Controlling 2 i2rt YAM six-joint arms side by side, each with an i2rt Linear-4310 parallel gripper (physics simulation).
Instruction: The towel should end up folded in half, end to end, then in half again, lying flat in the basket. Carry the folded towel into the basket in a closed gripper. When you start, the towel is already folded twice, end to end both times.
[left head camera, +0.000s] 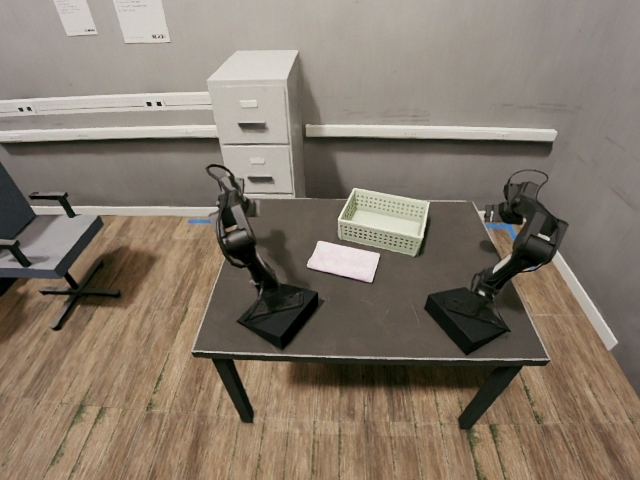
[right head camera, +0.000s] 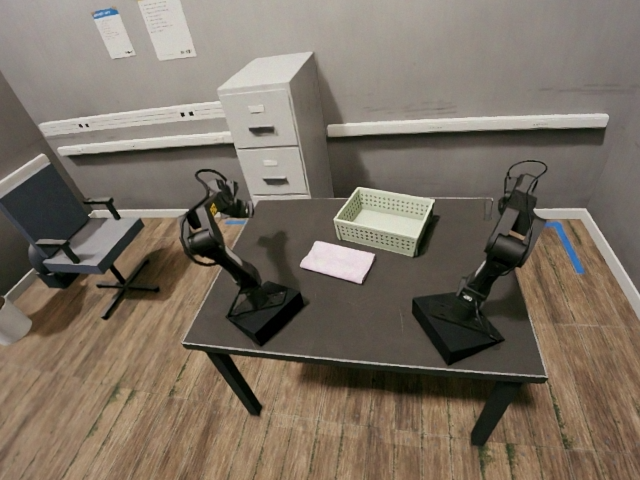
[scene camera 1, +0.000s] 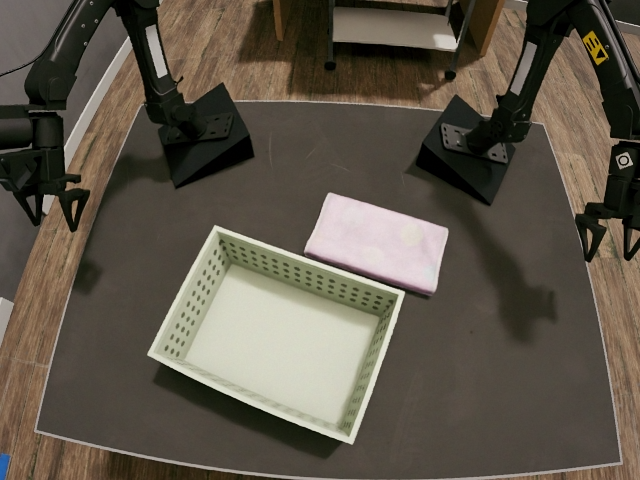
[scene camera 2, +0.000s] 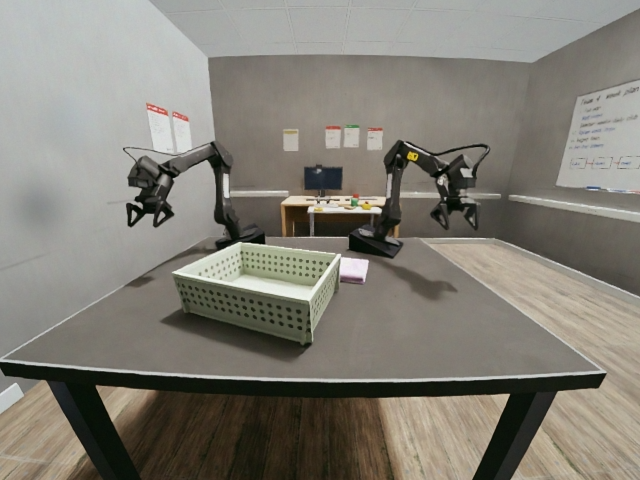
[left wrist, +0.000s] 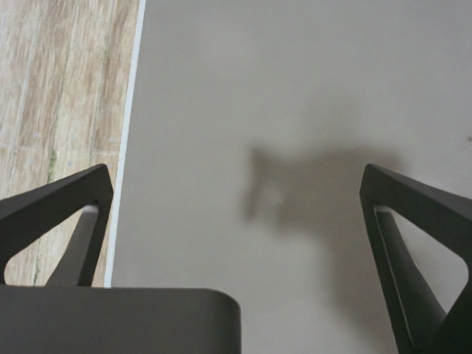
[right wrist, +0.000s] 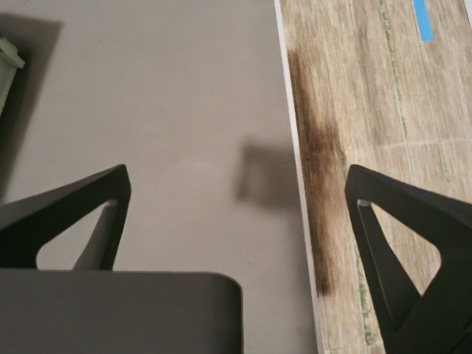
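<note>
A pink towel (left head camera: 343, 261) (right head camera: 338, 262) (scene camera 1: 379, 241) (scene camera 2: 354, 270) lies flat on the table as a folded rectangle, beside the long side of the basket nearer the arm bases. The pale green basket (left head camera: 379, 240) (right head camera: 376, 238) (scene camera 1: 379, 361) (scene camera 2: 242, 310) stands upright and empty; a corner of the basket (right wrist: 6, 75) shows in the right wrist view. My left gripper (scene camera 1: 611, 259) (scene camera 2: 459, 227) (left wrist: 236, 178) is open and empty, high above the table's side edge, away from the towel. My right gripper (scene camera 1: 55, 227) (scene camera 2: 143, 224) (right wrist: 237, 176) is open and empty, high above the opposite side edge.
The dark table (left head camera: 361, 330) (right head camera: 356, 325) (scene camera 1: 465, 403) (scene camera 2: 413, 341) carries both arm bases (scene camera 1: 206, 149) (scene camera 1: 460, 160) near one long edge. A filing cabinet (left head camera: 253, 113) (right head camera: 263, 118) stands behind the table in the head views. A chair (left head camera: 46, 240) (right head camera: 87, 237) stands off at the left.
</note>
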